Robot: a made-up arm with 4 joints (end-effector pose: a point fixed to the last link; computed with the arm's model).
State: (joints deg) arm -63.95 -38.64 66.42 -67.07
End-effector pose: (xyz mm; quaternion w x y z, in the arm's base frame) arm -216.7 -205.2 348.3 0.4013 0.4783 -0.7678 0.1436
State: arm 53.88 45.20 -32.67 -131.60
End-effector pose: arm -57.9 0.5 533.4 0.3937 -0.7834 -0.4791 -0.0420
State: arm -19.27 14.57 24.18 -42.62
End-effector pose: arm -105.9 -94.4 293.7 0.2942 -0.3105 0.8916 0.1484
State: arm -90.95 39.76 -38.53 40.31
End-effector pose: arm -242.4 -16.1 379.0 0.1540 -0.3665 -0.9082 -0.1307
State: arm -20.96 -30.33 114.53 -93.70
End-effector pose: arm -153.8 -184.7 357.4 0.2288 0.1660 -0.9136 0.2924
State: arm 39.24 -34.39 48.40 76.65
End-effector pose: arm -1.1 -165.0 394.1 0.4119 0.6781 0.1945 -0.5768
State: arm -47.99 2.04 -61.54 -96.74
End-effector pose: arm -162.7 -33.1 306.4 0.4403 -0.5813 0.1082 0.6757
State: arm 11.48 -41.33 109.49 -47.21
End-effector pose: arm -103.2 -179.8 380.5 0.0508 0.1475 0.7318 -0.6634
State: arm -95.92 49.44 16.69 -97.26
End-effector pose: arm -263.1 -23.5 344.6 0.1120 -0.0059 0.6824 0.7223
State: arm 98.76 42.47 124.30 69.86
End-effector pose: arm -67.3 -38.3 526.0 0.1330 0.8514 0.4737 -0.1817
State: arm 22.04 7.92 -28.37 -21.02
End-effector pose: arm -2.9 -69.7 379.4 0.7234 -0.4237 0.5230 0.1536
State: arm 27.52 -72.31 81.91 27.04
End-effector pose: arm -77.1 -214.9 412.6 0.2490 0.4425 0.0942 -0.8564
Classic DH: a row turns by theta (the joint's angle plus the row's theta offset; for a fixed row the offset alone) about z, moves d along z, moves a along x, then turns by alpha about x. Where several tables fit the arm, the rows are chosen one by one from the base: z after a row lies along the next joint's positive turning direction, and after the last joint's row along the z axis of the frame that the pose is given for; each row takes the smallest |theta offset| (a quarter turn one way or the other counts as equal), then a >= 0, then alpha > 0; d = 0 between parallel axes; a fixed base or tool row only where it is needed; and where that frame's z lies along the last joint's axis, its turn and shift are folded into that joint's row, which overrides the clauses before.
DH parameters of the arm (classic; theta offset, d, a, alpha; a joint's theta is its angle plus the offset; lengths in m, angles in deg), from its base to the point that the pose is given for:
base (fixed): 0 0.4611 -0.1578 90
joint 1: -84.87 0.1231 0.041 -88.5
joint 2: -67.85 0.119 -0.0015 -122.13
joint 3: 41.3 0.0705 -0.029 37.64
joint 4: -40.53 0.0675 0.0215 57.86
tool (fixed): 73.6 -0.0173 0 0

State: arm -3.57 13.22 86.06 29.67
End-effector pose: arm -110.2 -86.9 328.3 0.0187 0.3243 0.7227 -0.6100
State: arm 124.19 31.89 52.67 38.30
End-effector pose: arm -99.2 -50.5 585.1 0.8449 0.4412 0.2602 0.1542
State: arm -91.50 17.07 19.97 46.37
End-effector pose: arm -293.8 -61.3 383.3 0.3746 -0.0328 -0.8406 0.3899
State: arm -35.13 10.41 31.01 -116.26
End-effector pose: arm -139.5 -92.9 266.3 0.1268 -0.5726 0.5830 0.5622
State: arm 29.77 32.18 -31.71 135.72
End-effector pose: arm -50.4 0.4 440.9 0.2076 0.6847 0.6900 0.1098
